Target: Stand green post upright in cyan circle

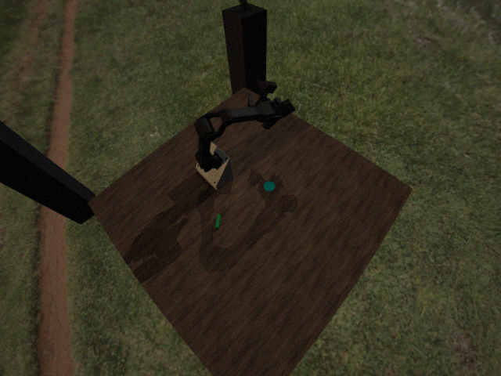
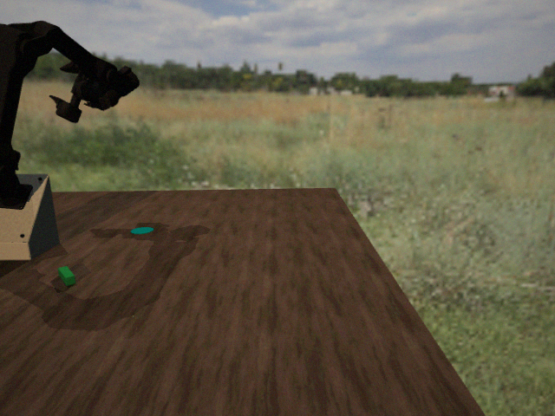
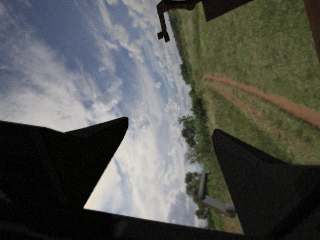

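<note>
My gripper tip is 26 cm short of the green post, 45 cm to the left of it and 39 cm above it.
</note>
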